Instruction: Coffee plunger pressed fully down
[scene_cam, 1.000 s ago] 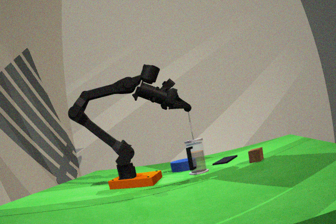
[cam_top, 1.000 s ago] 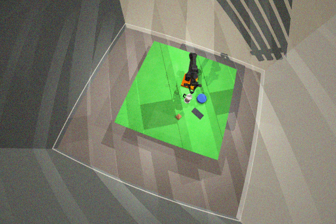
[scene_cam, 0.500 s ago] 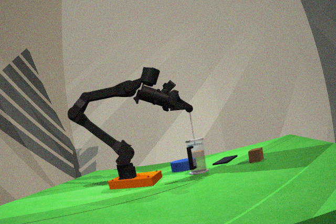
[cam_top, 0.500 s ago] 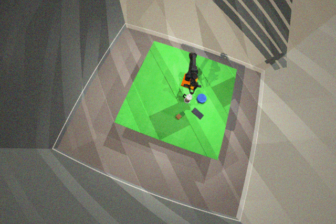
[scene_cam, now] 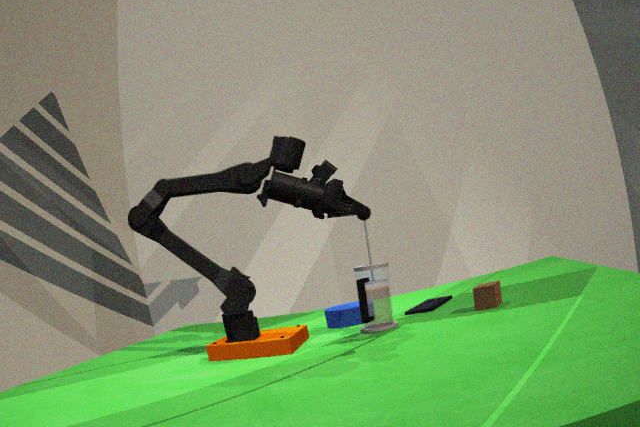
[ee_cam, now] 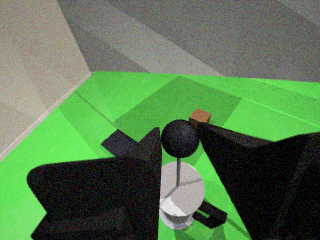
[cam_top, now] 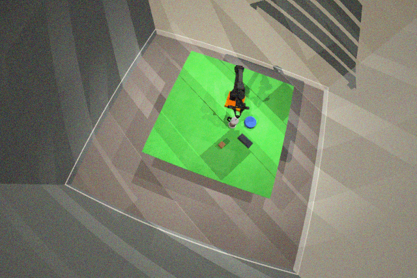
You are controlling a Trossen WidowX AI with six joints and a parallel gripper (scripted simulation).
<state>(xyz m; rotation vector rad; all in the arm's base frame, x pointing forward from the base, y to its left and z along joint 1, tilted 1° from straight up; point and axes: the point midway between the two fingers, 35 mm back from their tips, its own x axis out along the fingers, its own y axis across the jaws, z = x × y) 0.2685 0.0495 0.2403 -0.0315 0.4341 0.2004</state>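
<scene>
Right now my gripper tip is 20 mm past the glass coffee press, 20 mm to the left of it and 130 mm above it. Round my gripper tip: blue round disc: 80 mm behind, 170 mm to the left, 240 mm below.
</scene>
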